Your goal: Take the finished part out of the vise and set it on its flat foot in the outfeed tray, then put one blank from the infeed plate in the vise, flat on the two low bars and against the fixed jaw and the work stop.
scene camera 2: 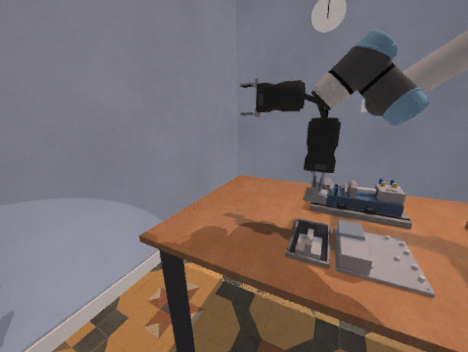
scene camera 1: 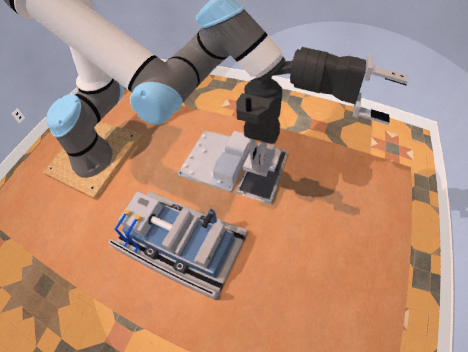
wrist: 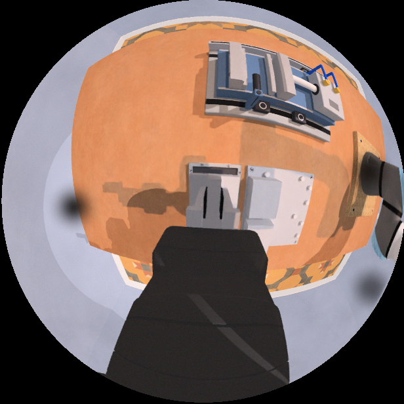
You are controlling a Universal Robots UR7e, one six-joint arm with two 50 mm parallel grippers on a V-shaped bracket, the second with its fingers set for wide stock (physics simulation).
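Places are measured from the arm's base along level axes (x ahead, y left, z up), in centimetres.
Pixels of known places: hand, its tool point: (scene camera 2: 317, 183) (scene camera 1: 257, 156); arm's base, origin of its link: (scene camera 1: 92, 159).
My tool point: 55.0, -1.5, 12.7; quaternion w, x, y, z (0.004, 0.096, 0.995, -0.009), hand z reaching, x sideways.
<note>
For each thing: its top centre in the pictures, then the offset to it from my tool point, as dx, dy, dz.
- grey finished part, centre of its top: (scene camera 1: 259, 152) (scene camera 2: 316, 185) +0.3, +1.4, -0.3
- ribbed grey part, centre of its top: (scene camera 2: 310, 236) (scene camera 1: 269, 152) +2.0, +11.1, -10.8
- vise, centre of its top: (scene camera 1: 169, 226) (scene camera 2: 358, 183) -16.9, -19.0, -5.0
- dark work stop, centre of its top: (scene camera 1: 207, 219) -8.9, -15.4, -5.3
- infeed plate, centre of its top: (scene camera 1: 216, 157) (scene camera 2: 373, 252) -13.5, +9.3, -14.1
My downward gripper (scene camera 1: 260, 154) (scene camera 2: 319, 184) (wrist: 213, 202) is shut on the upright rib of a grey finished part (scene camera 1: 254, 167) (scene camera 2: 322, 194) (wrist: 213, 184), its foot facing down. It holds the part above the outfeed tray (scene camera 1: 271, 194) (scene camera 2: 306, 258) (wrist: 191, 173). Another ribbed grey part (scene camera 2: 308, 246) is in the tray. The vise (scene camera 1: 185, 235) (scene camera 2: 372, 204) (wrist: 275, 82) shows no part between its jaws; a dark work stop (scene camera 1: 207, 219) (wrist: 256, 81) stands at its side. Grey blanks (scene camera 1: 227, 166) (scene camera 2: 354, 254) (wrist: 263, 197) lie on the infeed plate (scene camera 1: 196, 162) (scene camera 2: 390, 260) (wrist: 295, 200).
The second gripper (scene camera 1: 384, 96) (scene camera 2: 246, 100) points sideways, fingers apart and empty. The infeed plate lies close beside the tray. Blue hoses (scene camera 1: 127, 232) (wrist: 321, 70) rise at the vise's end. The arm's base stands on a wooden board (scene camera 1: 122, 142) (wrist: 356, 165).
</note>
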